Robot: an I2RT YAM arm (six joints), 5 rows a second.
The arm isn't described. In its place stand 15 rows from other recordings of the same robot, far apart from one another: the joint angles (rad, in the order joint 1, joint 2, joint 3, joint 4, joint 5, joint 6), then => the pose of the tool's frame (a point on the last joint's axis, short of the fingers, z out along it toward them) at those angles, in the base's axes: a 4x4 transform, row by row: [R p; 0 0 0 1], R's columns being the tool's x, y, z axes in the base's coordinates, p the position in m.
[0.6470 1.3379 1.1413 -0.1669 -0.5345 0.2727] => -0.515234, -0.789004, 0.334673, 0.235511; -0.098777, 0.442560, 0.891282, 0.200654; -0.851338, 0.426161, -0.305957, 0.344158; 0, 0, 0, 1
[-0.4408 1.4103 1.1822 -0.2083 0.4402 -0.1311] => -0.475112, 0.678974, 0.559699, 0.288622; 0.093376, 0.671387, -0.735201, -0.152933; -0.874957, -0.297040, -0.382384, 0.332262; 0, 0, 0, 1
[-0.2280 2.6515 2.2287 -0.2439 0.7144 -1.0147] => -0.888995, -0.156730, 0.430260, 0.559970; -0.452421, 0.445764, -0.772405, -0.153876; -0.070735, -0.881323, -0.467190, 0.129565; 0, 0, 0, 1
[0.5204 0.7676 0.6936 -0.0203 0.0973 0.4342] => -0.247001, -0.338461, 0.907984, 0.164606; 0.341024, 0.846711, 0.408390, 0.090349; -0.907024, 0.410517, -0.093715, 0.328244; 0, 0, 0, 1
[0.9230 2.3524 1.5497 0.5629 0.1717 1.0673] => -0.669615, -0.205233, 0.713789, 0.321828; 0.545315, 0.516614, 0.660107, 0.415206; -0.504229, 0.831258, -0.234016, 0.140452; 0, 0, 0, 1
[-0.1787 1.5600 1.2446 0.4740 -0.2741 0.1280] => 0.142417, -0.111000, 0.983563, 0.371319; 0.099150, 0.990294, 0.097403, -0.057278; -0.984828, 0.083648, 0.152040, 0.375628; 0, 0, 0, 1
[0.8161 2.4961 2.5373 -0.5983 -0.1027 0.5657] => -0.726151, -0.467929, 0.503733, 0.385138; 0.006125, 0.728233, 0.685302, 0.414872; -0.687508, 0.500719, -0.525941, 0.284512; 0, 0, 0, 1
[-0.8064 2.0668 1.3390 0.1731 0.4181 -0.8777] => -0.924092, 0.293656, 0.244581, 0.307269; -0.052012, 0.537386, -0.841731, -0.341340; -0.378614, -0.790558, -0.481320, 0.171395; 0, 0, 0, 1
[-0.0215 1.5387 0.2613 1.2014 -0.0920 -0.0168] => -0.074720, -0.071442, 0.994642, 0.248965; -0.015125, 0.997397, 0.070503, -0.002082; -0.997090, -0.009776, -0.075606, 0.151878; 0, 0, 0, 1
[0.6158 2.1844 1.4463 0.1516 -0.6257 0.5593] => -0.842639, -0.494647, 0.212802, 0.379209; -0.069390, 0.491642, 0.868028, 0.293866; -0.533990, 0.716668, -0.448600, 0.151945; 0, 0, 0, 1
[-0.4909 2.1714 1.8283 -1.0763 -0.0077 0.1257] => -0.805971, 0.575970, 0.136634, 0.385198; 0.572980, 0.817043, -0.064306, -0.205595; -0.148674, 0.026460, -0.988532, 0.197038; 0, 0, 0, 1
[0.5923 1.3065 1.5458 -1.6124 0.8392 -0.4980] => -0.594460, -0.609713, 0.524277, 0.175774; -0.784637, 0.297147, -0.544104, 0.086348; 0.175960, -0.734815, -0.655046, 0.388817; 0, 0, 0, 1
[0.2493 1.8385 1.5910 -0.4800 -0.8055 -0.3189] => -0.394723, -0.859986, 0.323446, 0.396562; -0.324616, 0.459859, 0.826531, 0.127457; -0.859545, 0.221255, -0.460682, 0.300639; 0, 0, 0, 1
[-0.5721 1.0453 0.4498 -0.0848 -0.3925 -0.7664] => -0.554544, -0.186525, 0.810980, 0.181533; -0.405079, 0.911803, -0.067277, -0.100699; -0.726906, -0.365819, -0.581192, 0.186890; 0, 0, 0, 1
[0.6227 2.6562 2.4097 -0.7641 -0.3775 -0.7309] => -0.044257, -0.981505, 0.186253, 0.449386; -0.795697, 0.147364, 0.587495, 0.338811; -0.604076, -0.122200, -0.787502, 0.144351; 0, 0, 0, 1
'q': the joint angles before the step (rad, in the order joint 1, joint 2, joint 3, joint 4, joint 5, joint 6). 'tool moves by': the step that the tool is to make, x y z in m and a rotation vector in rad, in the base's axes. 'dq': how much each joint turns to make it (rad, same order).
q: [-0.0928, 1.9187, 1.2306, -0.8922, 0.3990, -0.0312]
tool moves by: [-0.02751, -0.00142, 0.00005, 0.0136, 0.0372, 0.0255]
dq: [-0.0138, -0.0850, -0.1143, 0.0074, -0.0090, -0.0427]
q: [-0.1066, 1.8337, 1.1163, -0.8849, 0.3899, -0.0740]
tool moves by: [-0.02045, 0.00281, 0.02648, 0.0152, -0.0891, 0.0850]
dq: [-0.0010, -0.1630, -0.0811, 0.0389, -0.0271, -0.0916]
